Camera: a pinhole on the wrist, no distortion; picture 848 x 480 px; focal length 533.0 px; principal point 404.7 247.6 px. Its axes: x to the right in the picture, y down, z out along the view. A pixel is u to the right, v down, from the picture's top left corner.
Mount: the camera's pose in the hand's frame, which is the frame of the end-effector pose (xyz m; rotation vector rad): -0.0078 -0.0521 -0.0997 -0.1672 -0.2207 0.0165
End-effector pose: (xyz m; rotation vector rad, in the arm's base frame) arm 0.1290 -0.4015 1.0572 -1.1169 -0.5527 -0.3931
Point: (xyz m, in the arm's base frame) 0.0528 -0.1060 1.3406
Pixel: 665.5 46.8
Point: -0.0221 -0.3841 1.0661
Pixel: 164.9 63.1
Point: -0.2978 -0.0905 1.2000
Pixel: outside the picture
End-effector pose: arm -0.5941 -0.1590 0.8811 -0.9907 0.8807 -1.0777
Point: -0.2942 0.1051 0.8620
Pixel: 328.7 386.5
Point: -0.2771 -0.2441 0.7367
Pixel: outside the picture
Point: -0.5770 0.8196 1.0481
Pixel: outside the picture
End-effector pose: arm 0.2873 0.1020 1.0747 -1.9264 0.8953 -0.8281
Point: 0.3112 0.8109 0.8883
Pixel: outside the picture
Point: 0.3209 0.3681 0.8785
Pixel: 184.3 324.1
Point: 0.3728 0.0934 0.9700
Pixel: 621.3 464.7
